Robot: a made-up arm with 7 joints. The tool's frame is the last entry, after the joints. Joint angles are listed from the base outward.
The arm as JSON. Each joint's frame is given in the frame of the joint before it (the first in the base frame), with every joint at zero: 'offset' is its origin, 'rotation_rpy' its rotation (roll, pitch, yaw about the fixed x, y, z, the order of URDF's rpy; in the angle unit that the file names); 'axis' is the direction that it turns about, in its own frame. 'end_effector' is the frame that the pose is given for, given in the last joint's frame.
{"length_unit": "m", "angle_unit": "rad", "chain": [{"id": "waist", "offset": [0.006, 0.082, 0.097], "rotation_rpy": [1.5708, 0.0, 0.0], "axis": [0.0, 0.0, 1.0]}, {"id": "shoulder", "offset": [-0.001, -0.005, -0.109], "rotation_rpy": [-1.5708, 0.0, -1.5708], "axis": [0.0, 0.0, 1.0]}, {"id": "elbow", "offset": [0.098, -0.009, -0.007], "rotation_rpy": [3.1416, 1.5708, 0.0], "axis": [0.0, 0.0, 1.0]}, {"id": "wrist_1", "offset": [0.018, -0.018, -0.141], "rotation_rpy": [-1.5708, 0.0, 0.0], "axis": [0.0, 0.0, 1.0]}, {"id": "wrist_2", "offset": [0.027, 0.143, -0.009], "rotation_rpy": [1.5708, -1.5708, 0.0], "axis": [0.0, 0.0, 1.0]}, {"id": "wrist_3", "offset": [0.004, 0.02, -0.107], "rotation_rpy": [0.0, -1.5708, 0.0], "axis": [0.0, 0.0, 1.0]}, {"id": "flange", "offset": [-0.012, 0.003, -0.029], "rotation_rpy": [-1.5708, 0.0, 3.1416], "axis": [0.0, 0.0, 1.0]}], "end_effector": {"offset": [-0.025, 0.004, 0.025], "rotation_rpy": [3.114, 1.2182, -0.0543]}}
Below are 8 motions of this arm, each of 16 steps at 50 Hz.
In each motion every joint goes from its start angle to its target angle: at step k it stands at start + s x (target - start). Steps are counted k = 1, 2, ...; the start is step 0. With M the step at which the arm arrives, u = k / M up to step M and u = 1 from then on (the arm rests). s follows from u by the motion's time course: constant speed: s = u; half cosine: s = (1 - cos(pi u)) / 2; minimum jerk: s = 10 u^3 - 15 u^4 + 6 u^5.
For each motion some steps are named. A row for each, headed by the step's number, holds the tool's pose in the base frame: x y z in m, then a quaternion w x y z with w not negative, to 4 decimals.
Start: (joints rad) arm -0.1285 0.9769 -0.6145 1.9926 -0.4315 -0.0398 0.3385
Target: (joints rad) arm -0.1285 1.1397 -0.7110 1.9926 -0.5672 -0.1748 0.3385
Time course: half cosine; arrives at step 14
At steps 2, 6, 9, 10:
2: 0.1465 0.2671 -0.1376 0.5637 0.1495 -0.3883 -0.7135
6: 0.1441 0.2764 -0.1384 0.5290 0.1534 -0.3733 -0.7465
9: 0.1416 0.2857 -0.1387 0.4949 0.1545 -0.3571 -0.7770
10: 0.1409 0.2884 -0.1387 0.4849 0.1543 -0.3520 -0.7856

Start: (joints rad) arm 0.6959 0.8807 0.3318 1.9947 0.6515 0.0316 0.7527
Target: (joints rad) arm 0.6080 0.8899 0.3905 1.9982 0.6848 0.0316 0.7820
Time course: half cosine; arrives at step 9
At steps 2, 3, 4, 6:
2: 0.1801 0.3559 0.1756 0.3688 0.1158 -0.8268 -0.4085
3: 0.1795 0.3568 0.1744 0.3715 0.1140 -0.8256 -0.4092
4: 0.1788 0.3580 0.1728 0.3747 0.1118 -0.8240 -0.4099
6: 0.1773 0.3604 0.1698 0.3814 0.1073 -0.8208 -0.4116

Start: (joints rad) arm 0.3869 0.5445 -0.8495 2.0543 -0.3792 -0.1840 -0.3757
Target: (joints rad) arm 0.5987 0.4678 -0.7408 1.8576 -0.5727 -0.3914 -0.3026
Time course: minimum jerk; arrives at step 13
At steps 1, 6, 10, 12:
1: 0.2155 0.1203 -0.0804 0.3959 0.0776 -0.8529 -0.3314
6: 0.2516 0.1258 -0.0681 0.3251 0.1192 -0.8729 -0.3438
10: 0.2907 0.1339 -0.0483 0.2469 0.1675 -0.8841 -0.3597
12: 0.2968 0.1354 -0.0446 0.2346 0.1754 -0.8848 -0.3625

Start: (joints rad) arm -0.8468 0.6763 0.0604 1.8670 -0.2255 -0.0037 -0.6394
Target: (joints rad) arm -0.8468 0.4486 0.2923 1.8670 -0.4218 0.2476 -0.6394
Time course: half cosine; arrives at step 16
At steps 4, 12, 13, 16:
4: 0.0193 0.3079 -0.1852 0.7690 0.4541 -0.4244 -0.1492
12: 0.0126 0.3159 -0.1838 0.7403 0.5750 -0.3367 -0.0896
13: 0.0116 0.3166 -0.1836 0.7374 0.5849 -0.3273 -0.0840
16: 0.0101 0.3175 -0.1835 0.7333 0.5981 -0.3141 -0.0764

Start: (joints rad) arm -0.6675 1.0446 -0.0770 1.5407 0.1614 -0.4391 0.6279
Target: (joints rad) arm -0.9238 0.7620 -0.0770 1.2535 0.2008 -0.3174 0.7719
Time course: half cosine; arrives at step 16
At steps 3, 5, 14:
3: 0.0690 0.4188 -0.1749 0.7917 -0.0558 -0.2356 -0.5609
5: 0.0489 0.4205 -0.1858 0.8135 -0.0746 -0.2056 -0.5388
14: -0.0761 0.4158 -0.2226 0.8970 -0.1813 -0.0319 -0.4018

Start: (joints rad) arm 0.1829 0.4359 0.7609 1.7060 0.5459 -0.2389 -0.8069
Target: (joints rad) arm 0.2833 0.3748 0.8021 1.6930 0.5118 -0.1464 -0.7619
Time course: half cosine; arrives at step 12
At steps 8, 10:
8: 0.2064 0.4013 -0.0007 0.3338 0.1851 -0.6747 0.6318
10: 0.2076 0.4011 -0.0002 0.3359 0.1811 -0.6710 0.6357

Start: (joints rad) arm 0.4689 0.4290 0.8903 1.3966 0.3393 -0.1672 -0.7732
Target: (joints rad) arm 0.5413 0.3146 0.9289 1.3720 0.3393 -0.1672 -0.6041
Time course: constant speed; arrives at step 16
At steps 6, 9, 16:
6: 0.2427 0.4448 -0.0268 0.3236 0.2175 -0.6053 0.6940
9: 0.2456 0.4413 -0.0301 0.3311 0.2053 -0.6082 0.6916
16: 0.2528 0.4323 -0.0375 0.3476 0.1760 -0.6156 0.6850

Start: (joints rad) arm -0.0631 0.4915 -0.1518 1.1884 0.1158 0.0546 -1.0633
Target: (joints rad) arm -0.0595 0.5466 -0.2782 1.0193 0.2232 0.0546 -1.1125
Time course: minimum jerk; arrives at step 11
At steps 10, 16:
10: 0.1491 0.3153 -0.2929 0.7533 0.5569 -0.2923 0.1921
16: 0.1489 0.3154 -0.2931 0.7533 0.5572 -0.2918 0.1919

